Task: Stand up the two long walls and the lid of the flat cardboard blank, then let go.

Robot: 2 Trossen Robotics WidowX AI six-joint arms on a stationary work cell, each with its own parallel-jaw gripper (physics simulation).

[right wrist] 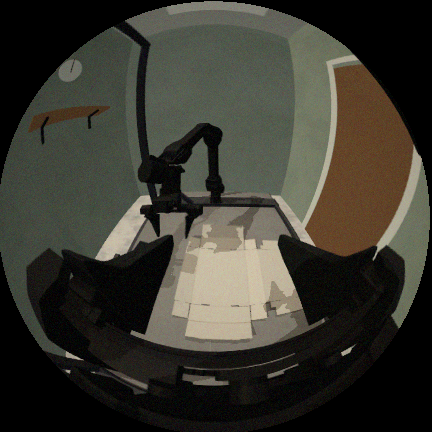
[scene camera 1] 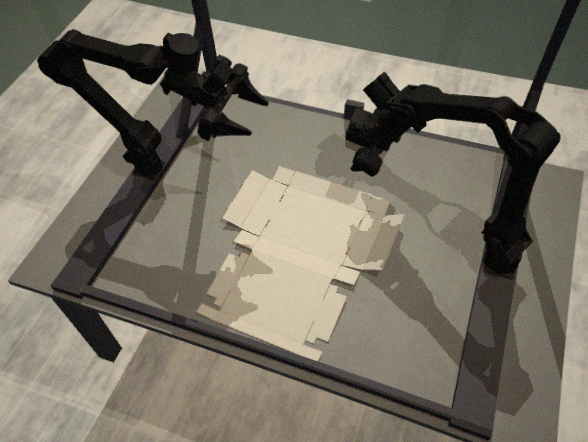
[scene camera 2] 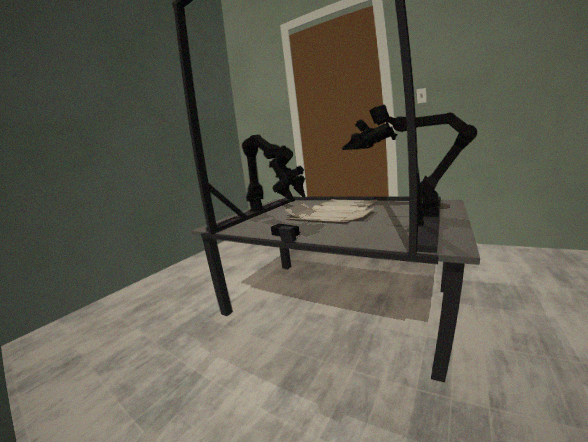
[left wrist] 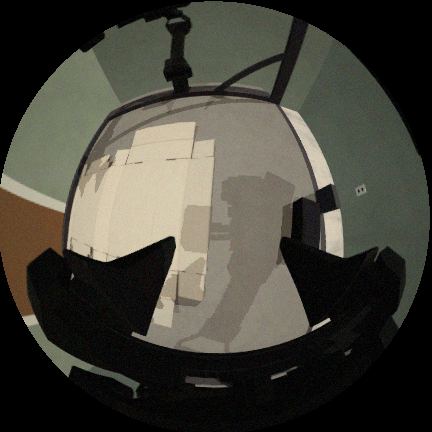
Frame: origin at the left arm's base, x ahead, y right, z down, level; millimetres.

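Where they show: left gripper, fingertip midpoint: (scene camera 2: pixel 299 199) (left wrist: pixel 229 242); right gripper, fingertip midpoint: (right wrist: pixel 227 240) (scene camera 1: pixel 260 118) (scene camera 2: pixel 346 148); left arm's base at its link origin: (right wrist: pixel 215 199) (scene camera 1: pixel 500 264) (scene camera 2: pixel 256 210); right arm's base at its link origin: (scene camera 1: pixel 148 168) (scene camera 2: pixel 430 214) (left wrist: pixel 181 90).
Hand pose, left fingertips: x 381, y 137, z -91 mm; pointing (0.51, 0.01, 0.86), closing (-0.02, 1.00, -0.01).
Observation:
Each offset is from my left fingertips to the top centre of the thing. "pt": to the spot under its first point.
The cardboard blank @[pt dz +111, dx +42, dy -224 mm] (scene camera 2: pixel 330 211) lies unfolded on the table. One long wall (scene camera 1: pixel 312 186) (right wrist: pixel 186 282) lies flat along its far edge in scene camera 1. The other long wall (scene camera 1: pixel 300 259) (right wrist: pixel 256 285) lies flat between the main panel @[pt dz +109, dx +78, dy -133 mm] (scene camera 1: pixel 310 215) (left wrist: pixel 145 195) (right wrist: pixel 220 275) and the lid @[pt dz +103, dx +56, dy -369 mm] (scene camera 1: pixel 285 295), also flat. My left gripper (scene camera 1: pixel 365 145) (scene camera 2: pixel 298 196) (left wrist: pixel 229 242) (right wrist: pixel 171 237) is open and empty, low beyond the far long wall. Its fingertips are hidden in scene camera 1. My right gripper (scene camera 1: pixel 259 118) (scene camera 2: pixel 344 148) (right wrist: pixel 227 240) is open and empty, high beyond the blank's far left corner in scene camera 1.
The end flaps (scene camera 1: pixel 247 200) (scene camera 1: pixel 385 247) spread out left and right, their outer edges slightly raised. A small dark camera mount @[dz +53, dx +77, dy +231 mm] (scene camera 1: pixel 354 107) (scene camera 2: pixel 285 232) (left wrist: pixel 305 220) stands at the table edge beyond my left gripper. Dark frame posts (scene camera 1: pixel 205 37) (scene camera 2: pixel 192 110) rise at the table's edge.

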